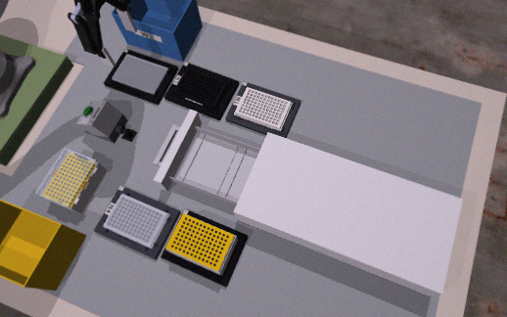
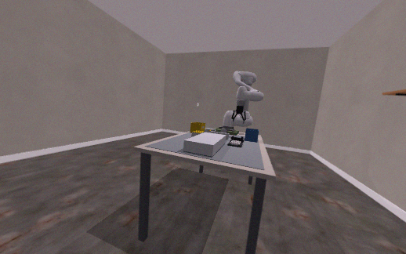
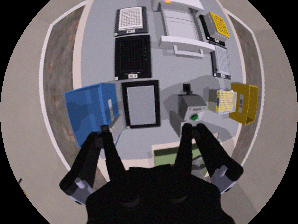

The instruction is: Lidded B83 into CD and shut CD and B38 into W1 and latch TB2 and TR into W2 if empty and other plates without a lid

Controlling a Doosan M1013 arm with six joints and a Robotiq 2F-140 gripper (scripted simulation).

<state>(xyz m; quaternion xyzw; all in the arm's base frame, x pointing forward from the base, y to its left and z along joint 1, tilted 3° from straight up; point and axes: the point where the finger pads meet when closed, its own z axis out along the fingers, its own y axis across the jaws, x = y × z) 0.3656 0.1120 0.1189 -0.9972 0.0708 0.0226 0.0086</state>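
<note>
The flat grey lid is 10 mm to the left of my hand and 150 mm below it. Round my hand: done key: 60 mm behind, 150 mm to the right, 100 mm below; black lid park nest: 10 mm to the left, 160 mm below; blue bin W2: 20 mm ahead, 160 mm to the left, 130 mm below.
</note>
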